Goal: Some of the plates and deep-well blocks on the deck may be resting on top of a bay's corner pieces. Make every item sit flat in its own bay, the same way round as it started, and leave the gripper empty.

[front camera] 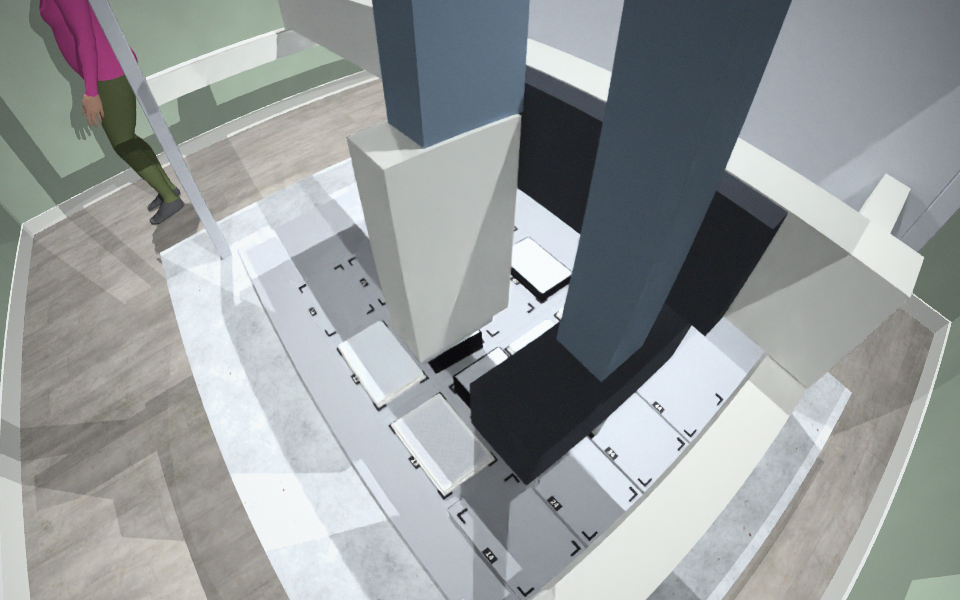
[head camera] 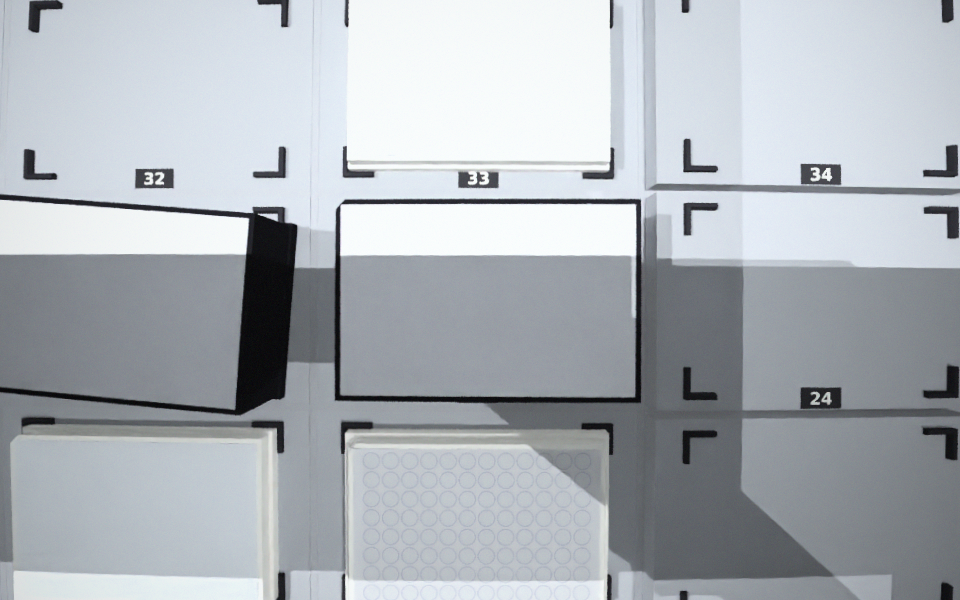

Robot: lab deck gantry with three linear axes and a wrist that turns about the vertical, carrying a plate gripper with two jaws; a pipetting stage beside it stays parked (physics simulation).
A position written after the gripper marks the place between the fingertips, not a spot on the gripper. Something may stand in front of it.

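Observation:
A bay 32 (head camera: 213, 97) is in the scene, and the front camera view shows the bay 32 (front camera: 515, 315) as well. There is a bay 24 (head camera: 771, 293), with a bay 24 label (head camera: 811, 398) and a bay 14 (head camera: 779, 497). The scene also has a white plate (head camera: 426, 93) and a white plate (head camera: 94, 504). The gripper (front camera: 554, 448) is there too.

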